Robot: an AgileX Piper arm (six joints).
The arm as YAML. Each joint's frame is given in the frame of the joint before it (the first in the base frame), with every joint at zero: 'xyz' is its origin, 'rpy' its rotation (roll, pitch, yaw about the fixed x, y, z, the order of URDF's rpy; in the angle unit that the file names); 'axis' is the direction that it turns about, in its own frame. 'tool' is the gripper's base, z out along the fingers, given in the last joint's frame.
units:
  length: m
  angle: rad
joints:
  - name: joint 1
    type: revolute
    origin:
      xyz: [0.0, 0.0, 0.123]
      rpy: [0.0, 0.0, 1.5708]
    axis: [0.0, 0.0, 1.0]
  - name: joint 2
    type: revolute
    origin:
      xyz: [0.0, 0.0, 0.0]
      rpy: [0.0, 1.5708, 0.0]
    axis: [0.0, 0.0, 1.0]
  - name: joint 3
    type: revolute
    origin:
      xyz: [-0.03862, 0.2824, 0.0]
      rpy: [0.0, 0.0, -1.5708]
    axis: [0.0, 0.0, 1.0]
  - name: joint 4
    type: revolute
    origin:
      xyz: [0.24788, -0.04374, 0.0]
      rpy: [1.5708, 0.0, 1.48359]
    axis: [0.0, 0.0, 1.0]
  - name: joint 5
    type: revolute
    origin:
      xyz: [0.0, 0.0, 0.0]
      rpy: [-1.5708, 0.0, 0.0]
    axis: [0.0, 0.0, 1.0]
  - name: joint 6
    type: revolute
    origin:
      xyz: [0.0, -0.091, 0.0]
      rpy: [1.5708, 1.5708, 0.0]
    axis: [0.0, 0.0, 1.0]
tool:
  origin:
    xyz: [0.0, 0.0, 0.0]
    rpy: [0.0, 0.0, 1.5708]
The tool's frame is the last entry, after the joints.
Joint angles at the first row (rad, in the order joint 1, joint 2, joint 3, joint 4, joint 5, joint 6):
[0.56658, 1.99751, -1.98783, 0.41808, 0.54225, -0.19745]
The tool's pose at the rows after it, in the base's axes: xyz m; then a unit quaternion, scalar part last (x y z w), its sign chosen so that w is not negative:
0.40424 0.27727 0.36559 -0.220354 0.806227 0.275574 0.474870
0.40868 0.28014 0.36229 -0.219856 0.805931 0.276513 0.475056
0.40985 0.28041 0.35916 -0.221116 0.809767 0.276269 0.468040
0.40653 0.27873 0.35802 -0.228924 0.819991 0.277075 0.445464
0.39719 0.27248 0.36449 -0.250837 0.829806 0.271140 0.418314
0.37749 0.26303 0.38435 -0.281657 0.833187 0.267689 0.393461
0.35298 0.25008 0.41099 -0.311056 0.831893 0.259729 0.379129
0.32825 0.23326 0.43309 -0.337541 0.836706 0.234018 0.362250
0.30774 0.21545 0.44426 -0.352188 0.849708 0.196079 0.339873
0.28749 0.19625 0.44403 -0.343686 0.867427 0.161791 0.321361
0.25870 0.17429 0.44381 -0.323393 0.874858 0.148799 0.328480
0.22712 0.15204 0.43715 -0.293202 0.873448 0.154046 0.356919
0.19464 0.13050 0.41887 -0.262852 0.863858 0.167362 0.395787
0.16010 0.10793 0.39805 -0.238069 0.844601 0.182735 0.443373
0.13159 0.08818 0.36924 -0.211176 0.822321 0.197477 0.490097
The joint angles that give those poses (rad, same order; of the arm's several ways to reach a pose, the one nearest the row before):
[0.56229, 2.03317, -2.03103, 0.41809, 0.54223, -0.19746]
[0.56225, 2.05584, -2.05479, 0.42003, 0.54223, -0.19745]
[0.56036, 2.06302, -2.05913, 0.42229, 0.55620, -0.19744]
[0.55670, 2.05821, -2.06130, 0.42847, 0.61573, -0.19746]
[0.55012, 2.03057, -2.06127, 0.42625, 0.71370, -0.21349]
[0.54779, 1.97055, -2.06131, 0.42623, 0.83715, -0.23620]
[0.54778, 1.89516, -2.06575, 0.41023, 0.95642, -0.24921]
[0.54778, 1.82012, -2.06748, 0.35802, 1.08363, -0.24920]
[0.54777, 1.75223, -2.04511, 0.28343, 1.19334, -0.23767]
[0.54777, 1.65786, -1.93768, 0.20918, 1.23078, -0.20368]
[0.54779, 1.51507, -1.76648, 0.16712, 1.18989, -0.16413]
[0.54593, 1.34830, -1.55502, 0.15031, 1.07956, -0.11785]
[0.54563, 1.16877, -1.31029, 0.14588, 0.92184, -0.07878]
[0.54563, 0.97914, -1.07910, 0.14586, 0.76630, -0.05431]
[0.54364, 0.80291, -0.85443, 0.14398, 0.60262, -0.02739]

